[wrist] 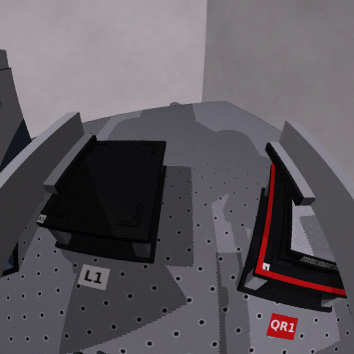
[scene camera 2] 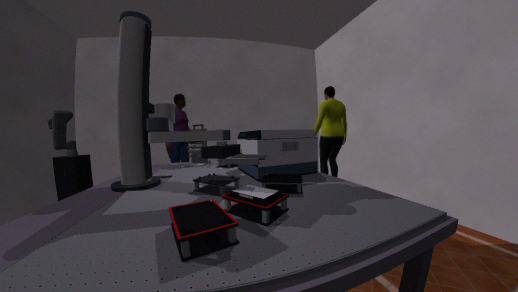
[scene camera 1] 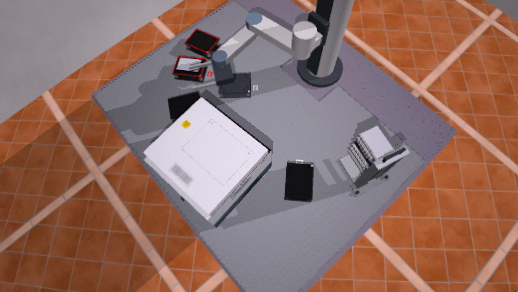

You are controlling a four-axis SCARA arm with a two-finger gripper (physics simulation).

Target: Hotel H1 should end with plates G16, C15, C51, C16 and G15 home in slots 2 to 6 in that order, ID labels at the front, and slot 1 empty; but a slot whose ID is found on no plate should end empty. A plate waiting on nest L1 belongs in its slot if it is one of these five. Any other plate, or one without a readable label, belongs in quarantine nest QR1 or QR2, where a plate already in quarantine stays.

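Where they show: gripper, fingertip midpoint: (wrist: 181,125) (scene camera 2: 262,158) (scene camera 1: 190,78); arm's base, link origin: (scene camera 2: 137,185) (scene camera 1: 319,68).
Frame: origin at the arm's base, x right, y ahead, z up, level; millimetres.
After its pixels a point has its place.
Note:
My gripper (scene camera 1: 186,77) {y 603, x 324, z 153 mm} (scene camera 2: 263,158) {y 603, x 324, z 153 mm} (wrist: 181,125) {y 603, x 324, z 153 mm} is open and empty; its fingers stand apart above nests L1 and QR1. Nest L1 (scene camera 1: 182,105) {y 711, x 285, z 63 mm} (scene camera 2: 282,178) {y 693, x 298, z 63 mm} (wrist: 112,187) {y 673, x 281, z 63 mm} is black and bears no plate. Red-rimmed nest QR1 (scene camera 2: 268,205) {y 554, x 543, z 63 mm} (wrist: 266,235) {y 557, x 389, z 63 mm} holds a pale plate (scene camera 1: 187,63) {y 541, x 470, z 77 mm} (scene camera 2: 255,192) {y 537, x 473, z 77 mm} (wrist: 311,227) {y 534, x 425, z 77 mm} lying flat; its ID is not readable. Red-rimmed nest QR2 (scene camera 1: 202,41) {y 384, x 548, z 62 mm} (scene camera 2: 202,217) {y 392, x 569, z 63 mm} is bare. Hotel H1 (scene camera 1: 395,153) {y 296, x -596, z 351 mm} (scene camera 2: 198,126) {y 299, x -589, z 343 mm} stands at the right of scene camera 1, with several plates in it; their IDs and exact slots cannot be read.
A large white instrument (scene camera 1: 205,155) {y 806, x -99, z 268 mm} (scene camera 2: 280,150) {y 759, x 116, z 161 mm} stands close beside L1. A dark nest with corner posts (scene camera 1: 236,86) {y 437, x 184, z 62 mm} (scene camera 2: 216,179) {y 430, x 222, z 63 mm} lies near the hand. Another black nest (scene camera 1: 299,181) {y 552, x -393, z 62 mm} lies between instrument and hotel. The arm's column (scene camera 1: 332,45) {y 38, x -65, z 271 mm} (scene camera 2: 134,100) {y 40, x 63, z 432 mm} rises at the table edge. Two people stand beyond the table.

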